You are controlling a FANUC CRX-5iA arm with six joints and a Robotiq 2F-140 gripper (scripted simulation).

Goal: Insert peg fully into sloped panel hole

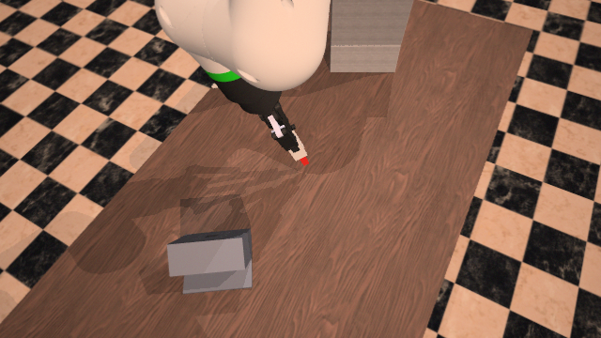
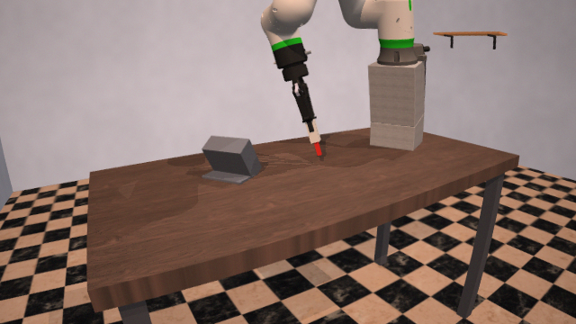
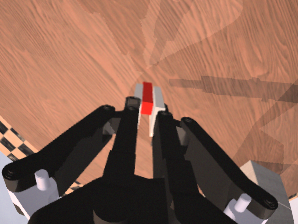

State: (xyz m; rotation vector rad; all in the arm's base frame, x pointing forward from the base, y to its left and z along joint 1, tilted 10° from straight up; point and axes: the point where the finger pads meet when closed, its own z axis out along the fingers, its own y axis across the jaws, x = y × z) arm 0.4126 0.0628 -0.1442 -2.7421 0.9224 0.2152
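The peg is 10 mm behind my hand, 10 mm to the left of it and 30 mm below it.
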